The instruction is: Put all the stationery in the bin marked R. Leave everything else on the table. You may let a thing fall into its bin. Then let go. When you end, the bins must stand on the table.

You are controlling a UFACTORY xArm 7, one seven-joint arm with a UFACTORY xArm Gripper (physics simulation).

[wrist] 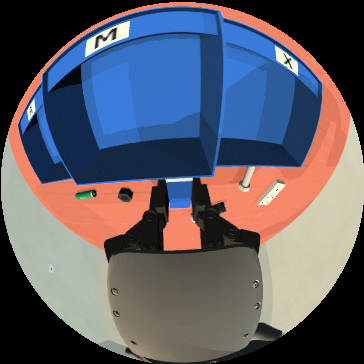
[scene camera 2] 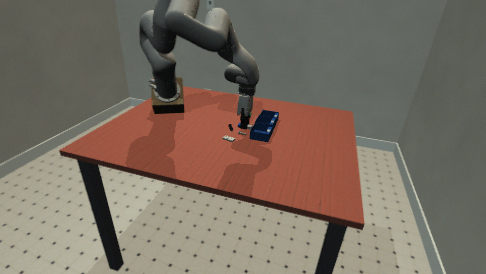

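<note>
A blue eraser with a white end lies between the fingertips, close to the front wall of the middle bin. My gripper is down at the table, its fingers shut on the eraser's two long sides. The bin marked R is at the far left in the wrist view, partly hidden behind the bin marked M. The part of R's inside that shows holds no visible object.
The bin marked X stands right of M. A green battery and a black nut lie left of the fingers. A black cylinder, a bolt and a white domino lie right.
</note>
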